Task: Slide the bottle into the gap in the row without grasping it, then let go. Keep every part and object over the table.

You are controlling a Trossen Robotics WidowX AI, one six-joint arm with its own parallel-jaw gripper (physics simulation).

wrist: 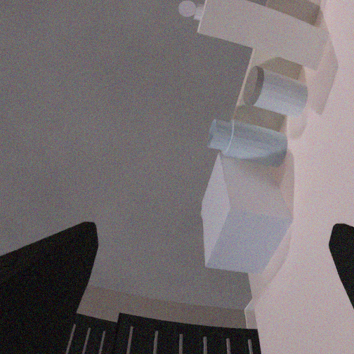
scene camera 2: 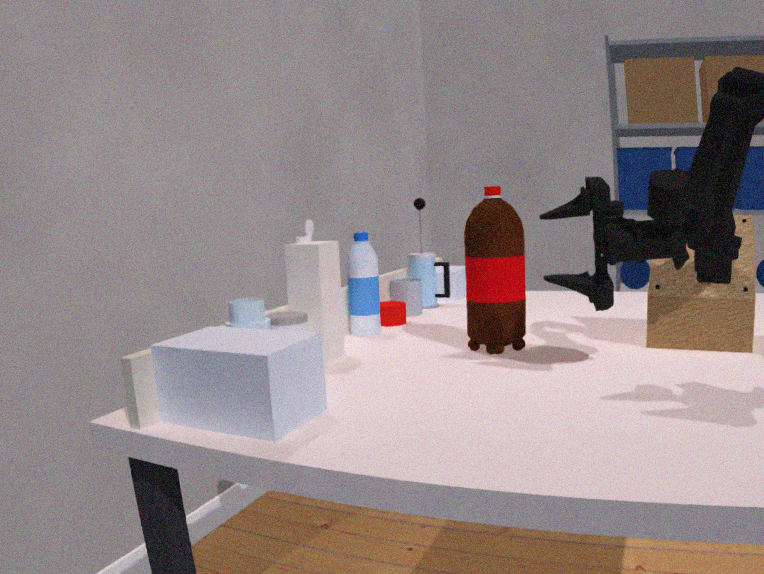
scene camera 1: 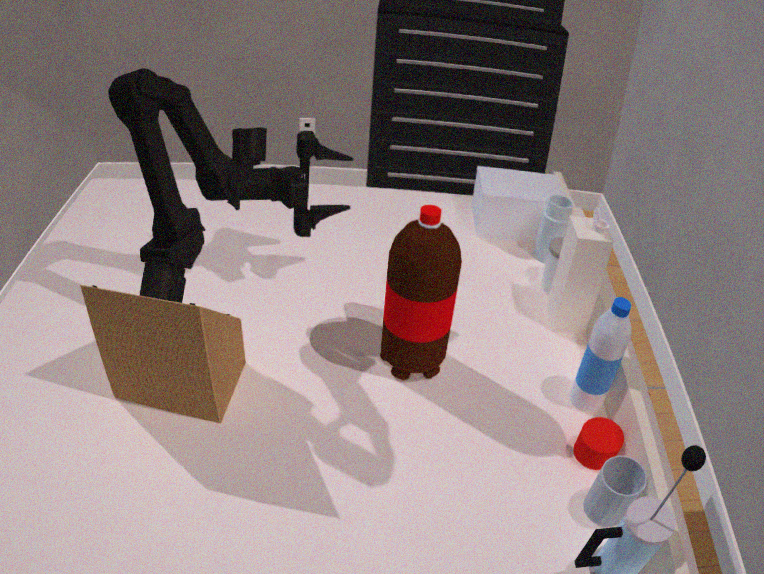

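Note:
A large brown bottle with a red label and cap stands upright, apart from the row; it does not show in the wrist view. The row along the table's edge includes a white carton, a small blue-labelled bottle, a red cylinder and a grey cup. Which space is the gap is unclear. My gripper is open and empty, raised above the table, apart from the brown bottle, with fingers one above the other.
A pale box, a light-blue bottle and a grey-lidded jar stand at the row's one end, a black-handled jug at the other. A wooden block stands near the arm's base.

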